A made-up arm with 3 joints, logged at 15 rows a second.
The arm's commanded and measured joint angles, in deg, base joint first. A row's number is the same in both.
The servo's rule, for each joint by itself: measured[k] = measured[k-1] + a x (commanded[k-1-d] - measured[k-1]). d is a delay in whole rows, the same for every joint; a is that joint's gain. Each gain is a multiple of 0.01, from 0.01 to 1. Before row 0 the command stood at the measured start. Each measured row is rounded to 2 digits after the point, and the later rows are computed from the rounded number. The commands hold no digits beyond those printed.
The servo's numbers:
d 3
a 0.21 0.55 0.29
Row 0, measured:
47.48 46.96 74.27
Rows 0 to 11, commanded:
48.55 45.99 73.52
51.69 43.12 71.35
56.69 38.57 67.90
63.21 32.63 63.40
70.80 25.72 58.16
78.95 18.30 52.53
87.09 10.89 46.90
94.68 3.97 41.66
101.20 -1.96 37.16
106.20 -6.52 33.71
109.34 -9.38 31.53
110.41 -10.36 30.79
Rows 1 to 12, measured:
47.48 46.96 74.27
47.48 46.96 74.27
47.48 46.96 74.27
47.70 46.43 74.05
48.54 44.61 73.27
50.25 41.29 71.71
52.97 36.53 69.30
56.71 30.58 66.07
61.38 23.83 62.14
66.78 16.71 57.72
72.64 9.70 53.06
78.64 3.29 48.45

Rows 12 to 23, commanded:
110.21 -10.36 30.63
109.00 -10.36 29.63
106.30 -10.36 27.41
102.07 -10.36 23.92
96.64 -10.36 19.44
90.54 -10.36 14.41
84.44 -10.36 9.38
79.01 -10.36 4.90
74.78 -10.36 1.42
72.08 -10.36 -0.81
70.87 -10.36 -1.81
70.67 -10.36 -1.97
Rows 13 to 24, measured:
84.43 -2.11 44.18
89.66 -6.11 40.51
94.02 -8.45 37.69
97.42 -9.50 35.64
99.85 -9.97 33.90
101.20 -10.18 32.02
101.38 -10.28 29.67
100.38 -10.32 26.70
98.31 -10.34 23.14
95.40 -10.35 19.15
91.96 -10.36 15.02
88.35 -10.36 11.08

